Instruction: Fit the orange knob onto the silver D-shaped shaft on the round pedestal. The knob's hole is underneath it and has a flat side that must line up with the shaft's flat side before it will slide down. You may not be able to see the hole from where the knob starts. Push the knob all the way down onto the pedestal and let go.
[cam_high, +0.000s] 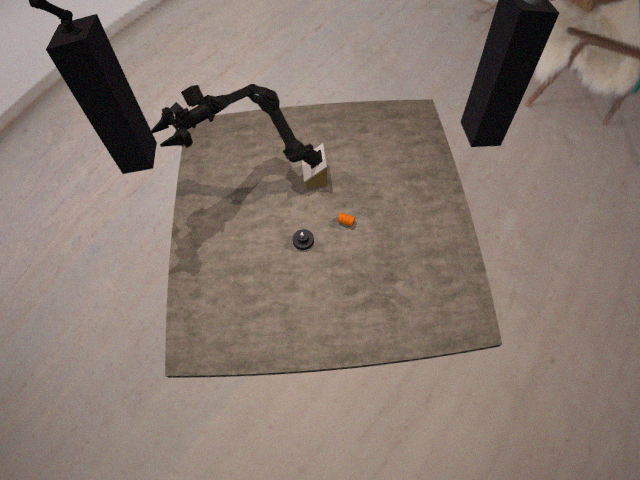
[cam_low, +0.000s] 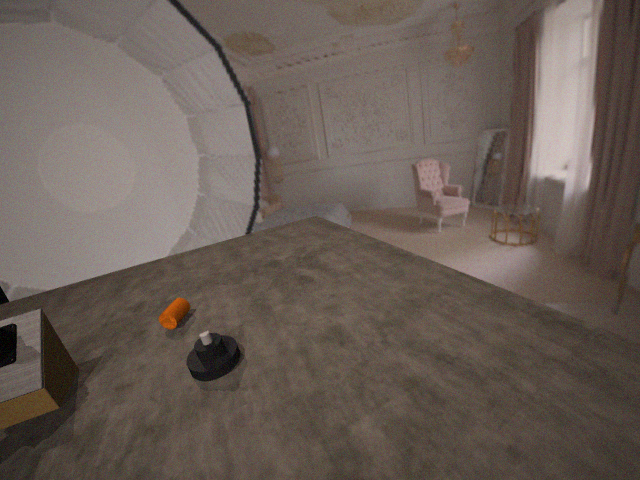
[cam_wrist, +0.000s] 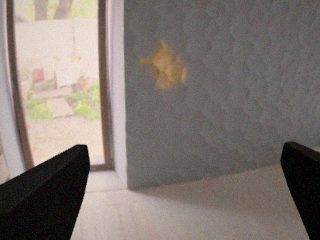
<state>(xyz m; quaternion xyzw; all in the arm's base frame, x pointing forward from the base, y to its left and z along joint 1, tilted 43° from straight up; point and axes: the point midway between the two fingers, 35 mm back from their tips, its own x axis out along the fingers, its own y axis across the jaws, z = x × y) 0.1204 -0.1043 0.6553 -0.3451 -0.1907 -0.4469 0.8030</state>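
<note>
Right now my gripper tip is 12 cm short of the orange knob, 63 cm to the right of it and 49 cm above it. From my gripper tip the other things lie so: black round pedestal 19 cm ahead, 46 cm to the left, 48 cm below.
</note>
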